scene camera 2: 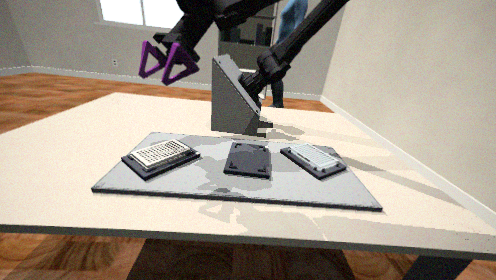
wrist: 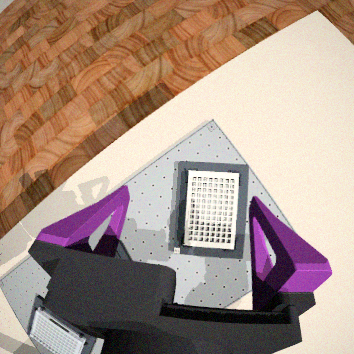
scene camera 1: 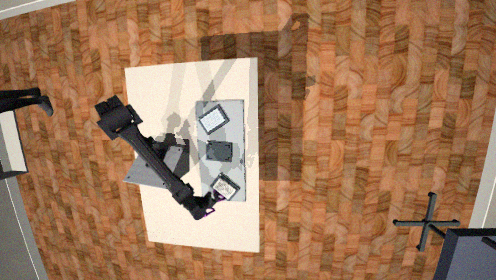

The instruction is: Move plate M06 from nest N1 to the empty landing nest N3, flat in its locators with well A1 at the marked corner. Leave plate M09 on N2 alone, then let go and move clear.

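A cream plate with a grid of wells lies in a dark nest at one end of the grey board. A small white corner mark shows at the nest's lower left in the wrist view. The empty dark nest is in the board's middle. A pale blue-white plate lies in the nest at the other end. No plate names are readable. My gripper is open and empty, high above the board, its purple fingers apart on either side of the cream plate in the wrist view.
The grey board lies on the cream table. A grey slanted arm mount stands behind the board. Arm shadows cross the board and table.
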